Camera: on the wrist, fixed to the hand. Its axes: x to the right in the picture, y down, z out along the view.
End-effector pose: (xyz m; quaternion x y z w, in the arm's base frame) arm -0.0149 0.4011 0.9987 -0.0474 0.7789 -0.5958 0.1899
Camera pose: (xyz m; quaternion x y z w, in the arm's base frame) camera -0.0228 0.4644 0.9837 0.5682 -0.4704 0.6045 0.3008
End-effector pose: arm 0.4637 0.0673 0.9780 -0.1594 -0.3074 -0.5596 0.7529
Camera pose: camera 0.5076 0.0500 0.9326 0.1677 -0.3559 -0.9087 0.1397
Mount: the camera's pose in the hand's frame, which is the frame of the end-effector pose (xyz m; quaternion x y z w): -0.0081 0.0310 -0.0571 0.0684 0.0137 -0.7143 0.6964
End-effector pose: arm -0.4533 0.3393 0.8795 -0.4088 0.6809 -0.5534 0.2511
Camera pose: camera -0.5029 0.3790 0.8638 0.7463 -0.1478 0.6169 0.2018
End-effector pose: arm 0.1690 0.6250 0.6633 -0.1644 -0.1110 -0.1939 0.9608
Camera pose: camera 0.1829 0.6342 0.6000 0.0332 -0.1948 -0.8159 0.5433
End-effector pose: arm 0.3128 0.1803 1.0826 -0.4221 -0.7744 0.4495 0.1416
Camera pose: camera 0.3682 0.2143 1.0903 0.2627 -0.8081 0.2591 0.4592
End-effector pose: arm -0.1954 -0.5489 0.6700 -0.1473 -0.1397 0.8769 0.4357
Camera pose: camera -0.1914 -0.5668 0.6071 0.0150 -0.1365 0.3070 0.9417
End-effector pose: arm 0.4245 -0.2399 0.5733 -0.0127 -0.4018 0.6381 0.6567
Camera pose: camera 0.4310 -0.2127 0.5141 0.3143 -0.2362 0.0026 0.9195
